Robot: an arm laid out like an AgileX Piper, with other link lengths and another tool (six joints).
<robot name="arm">
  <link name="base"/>
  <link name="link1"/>
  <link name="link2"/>
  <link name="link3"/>
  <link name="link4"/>
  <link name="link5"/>
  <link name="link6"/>
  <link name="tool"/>
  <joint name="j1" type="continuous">
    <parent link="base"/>
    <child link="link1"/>
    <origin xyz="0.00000 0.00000 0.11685" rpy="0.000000 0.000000 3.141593"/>
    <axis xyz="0 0 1"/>
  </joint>
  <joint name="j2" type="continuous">
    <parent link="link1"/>
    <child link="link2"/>
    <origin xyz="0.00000 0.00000 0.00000" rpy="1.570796 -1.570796 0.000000"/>
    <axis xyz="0 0 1"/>
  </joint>
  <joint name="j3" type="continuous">
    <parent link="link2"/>
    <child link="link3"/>
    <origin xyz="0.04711 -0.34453 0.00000" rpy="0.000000 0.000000 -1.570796"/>
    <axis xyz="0 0 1"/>
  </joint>
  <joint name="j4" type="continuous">
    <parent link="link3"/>
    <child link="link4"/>
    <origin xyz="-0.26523 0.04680 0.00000" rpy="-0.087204 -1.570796 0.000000"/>
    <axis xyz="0 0 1"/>
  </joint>
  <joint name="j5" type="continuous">
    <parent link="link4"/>
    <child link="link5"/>
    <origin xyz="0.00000 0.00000 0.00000" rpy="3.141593 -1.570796 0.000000"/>
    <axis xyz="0 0 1"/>
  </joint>
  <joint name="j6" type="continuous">
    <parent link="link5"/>
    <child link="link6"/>
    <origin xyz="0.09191 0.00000 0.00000" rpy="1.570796 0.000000 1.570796"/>
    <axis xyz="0 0 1"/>
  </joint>
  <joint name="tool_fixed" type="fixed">
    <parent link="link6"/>
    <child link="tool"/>
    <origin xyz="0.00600 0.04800 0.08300" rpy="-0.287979 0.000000 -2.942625"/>
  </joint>
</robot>
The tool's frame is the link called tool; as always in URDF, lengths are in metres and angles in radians. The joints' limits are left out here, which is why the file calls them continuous.
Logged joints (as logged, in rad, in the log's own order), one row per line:
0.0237, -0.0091, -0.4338, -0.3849, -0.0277, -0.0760
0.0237, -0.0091, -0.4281, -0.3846, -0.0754, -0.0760
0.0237, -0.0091, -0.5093, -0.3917, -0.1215, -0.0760
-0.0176, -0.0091, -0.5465, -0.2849, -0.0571, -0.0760
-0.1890, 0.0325, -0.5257, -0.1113, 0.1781, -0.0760
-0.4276, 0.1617, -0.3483, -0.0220, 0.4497, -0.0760
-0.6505, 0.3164, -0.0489, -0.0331, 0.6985, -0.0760
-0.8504, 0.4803, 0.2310, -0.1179, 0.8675, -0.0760
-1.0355, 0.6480, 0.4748, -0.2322, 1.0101, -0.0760
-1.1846, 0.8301, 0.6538, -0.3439, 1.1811, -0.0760
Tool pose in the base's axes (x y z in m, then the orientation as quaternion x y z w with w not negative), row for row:
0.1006, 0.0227, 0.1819, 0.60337, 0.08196, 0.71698, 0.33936
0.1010, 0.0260, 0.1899, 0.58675, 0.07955, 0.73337, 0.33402
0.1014, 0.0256, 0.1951, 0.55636, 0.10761, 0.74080, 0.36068
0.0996, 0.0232, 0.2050, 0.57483, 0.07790, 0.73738, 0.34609
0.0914, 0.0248, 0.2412, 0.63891, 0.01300, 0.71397, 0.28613
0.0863, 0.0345, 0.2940, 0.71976, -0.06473, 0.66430, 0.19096
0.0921, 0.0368, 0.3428, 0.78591, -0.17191, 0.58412, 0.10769
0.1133, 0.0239, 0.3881, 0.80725, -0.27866, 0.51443, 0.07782
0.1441, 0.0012, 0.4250, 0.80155, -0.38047, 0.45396, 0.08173
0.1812, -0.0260, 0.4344, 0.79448, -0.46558, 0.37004, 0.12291
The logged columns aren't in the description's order. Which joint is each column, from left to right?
Columns, left to right: j3, j2, j6, j4, j5, j1.
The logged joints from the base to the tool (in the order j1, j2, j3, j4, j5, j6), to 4 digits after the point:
-0.0760, -0.0091, 0.0237, -0.3849, -0.0277, -0.4338
-0.0760, -0.0091, 0.0237, -0.3846, -0.0754, -0.4281
-0.0760, -0.0091, 0.0237, -0.3917, -0.1215, -0.5093
-0.0760, -0.0091, -0.0176, -0.2849, -0.0571, -0.5465
-0.0760, 0.0325, -0.1890, -0.1113, 0.1781, -0.5257
-0.0760, 0.1617, -0.4276, -0.0220, 0.4497, -0.3483
-0.0760, 0.3164, -0.6505, -0.0331, 0.6985, -0.0489
-0.0760, 0.4803, -0.8504, -0.1179, 0.8675, 0.2310
-0.0760, 0.6480, -1.0355, -0.2322, 1.0101, 0.4748
-0.0760, 0.8301, -1.1846, -0.3439, 1.1811, 0.6538

